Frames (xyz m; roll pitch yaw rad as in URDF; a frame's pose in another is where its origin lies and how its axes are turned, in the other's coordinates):
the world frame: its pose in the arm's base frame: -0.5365 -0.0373 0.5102 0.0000 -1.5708 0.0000
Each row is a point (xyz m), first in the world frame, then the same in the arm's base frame.
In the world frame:
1: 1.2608 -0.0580 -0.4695
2: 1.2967 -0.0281 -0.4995
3: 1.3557 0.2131 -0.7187
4: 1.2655 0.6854 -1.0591
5: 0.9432 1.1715 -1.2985
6: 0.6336 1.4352 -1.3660
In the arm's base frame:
1: -0.0670 -0.0953 1.7710
2: -0.0370 -0.0654 1.8069
3: 0.1822 0.1758 1.8659
4: 0.5226 0.6481 1.7757
5: 0.7620 1.1342 1.4534
6: 0.8295 1.3979 1.1438

